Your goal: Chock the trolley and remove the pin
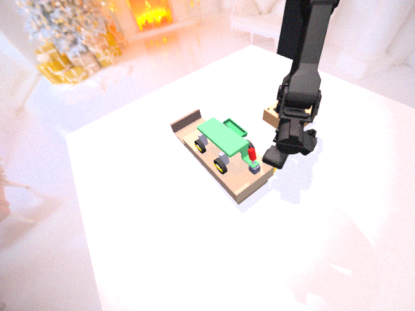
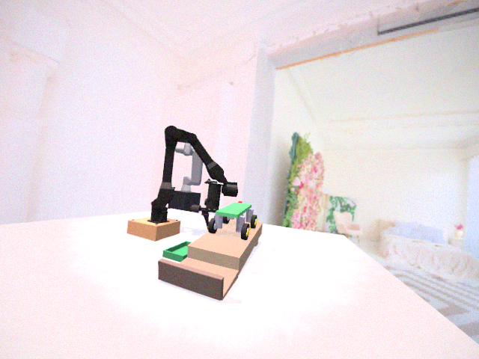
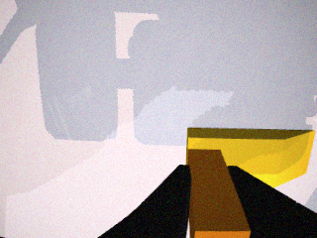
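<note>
Now: the red-headed stop pin 130 mm ahead of my gripper tip, 20 mm to the left of it and 100 mm above it. From my gripper tip the other things lie so: end wall 220 mm ahead, 360 mm to the right; then trolley 170 mm ahead, 90 mm to the right, 80 mm above; then yellow chock 20 mm ahead, 10 mm to the left, 10 mm below.
</note>
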